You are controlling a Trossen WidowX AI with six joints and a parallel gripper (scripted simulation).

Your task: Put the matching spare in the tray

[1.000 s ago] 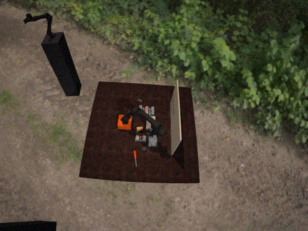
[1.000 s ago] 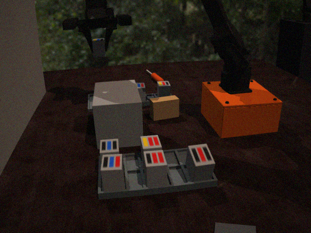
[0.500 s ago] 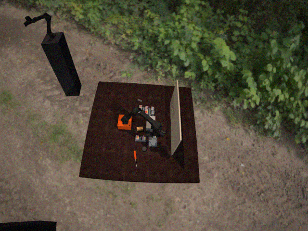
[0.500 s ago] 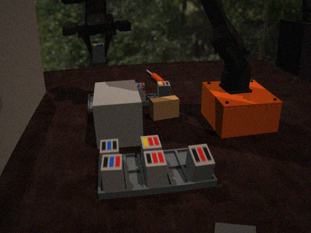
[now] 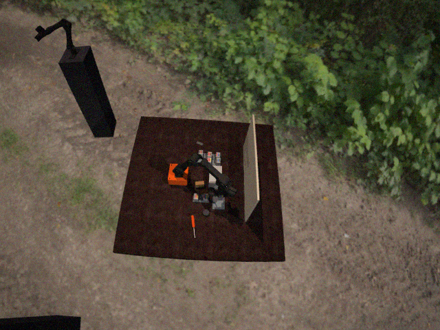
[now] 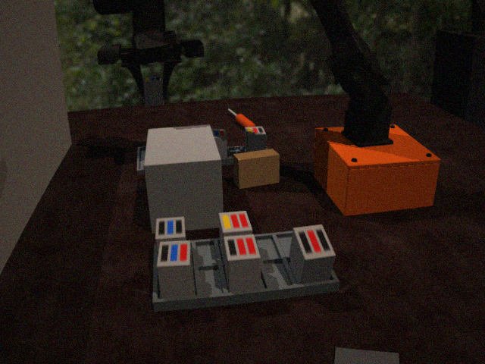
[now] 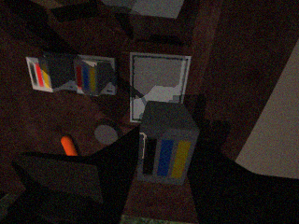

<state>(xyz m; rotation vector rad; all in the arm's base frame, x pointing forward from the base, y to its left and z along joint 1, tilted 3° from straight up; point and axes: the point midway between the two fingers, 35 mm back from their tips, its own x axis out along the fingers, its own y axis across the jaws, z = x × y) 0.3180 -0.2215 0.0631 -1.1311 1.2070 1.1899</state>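
Right now my gripper tip is 12 cm above the grey tray, 1 cm to the right of it and 1 cm past it. Also, from my gripper tip: black disc 11 cm below, 11 cm behind, 9 cm to the right; then white mounted unit 21 cm to the left, 7 cm below, 2 cm behind; then grey spare 2 cm above.
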